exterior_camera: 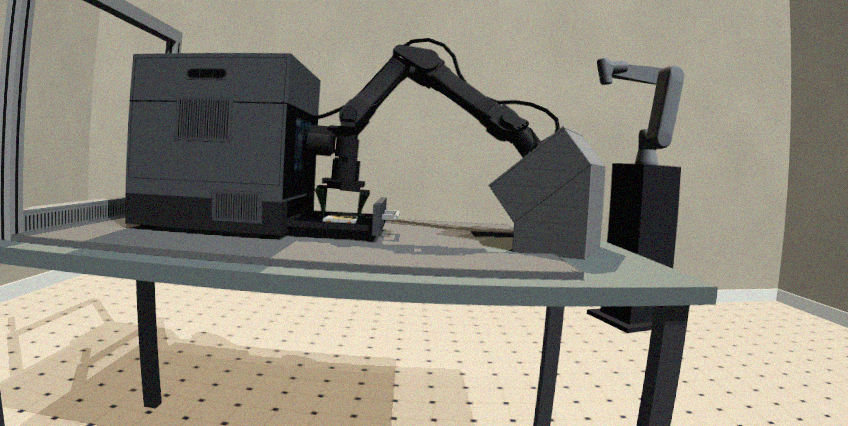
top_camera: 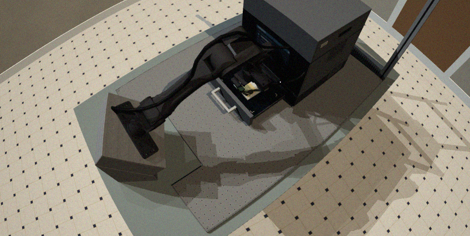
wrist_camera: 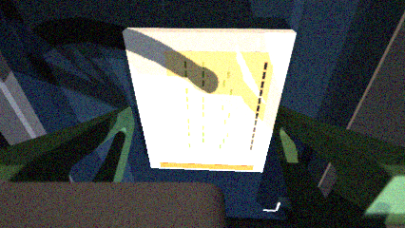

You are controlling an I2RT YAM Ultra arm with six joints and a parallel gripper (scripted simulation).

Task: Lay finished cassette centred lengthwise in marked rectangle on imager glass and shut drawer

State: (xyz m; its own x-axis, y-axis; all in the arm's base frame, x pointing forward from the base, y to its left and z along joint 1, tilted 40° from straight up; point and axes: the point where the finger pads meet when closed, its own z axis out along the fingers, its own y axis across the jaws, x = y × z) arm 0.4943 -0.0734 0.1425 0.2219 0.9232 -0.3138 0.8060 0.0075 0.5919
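Right now my hand is 1 cm short of the drawer. Round my hand: cassette 1 cm below.
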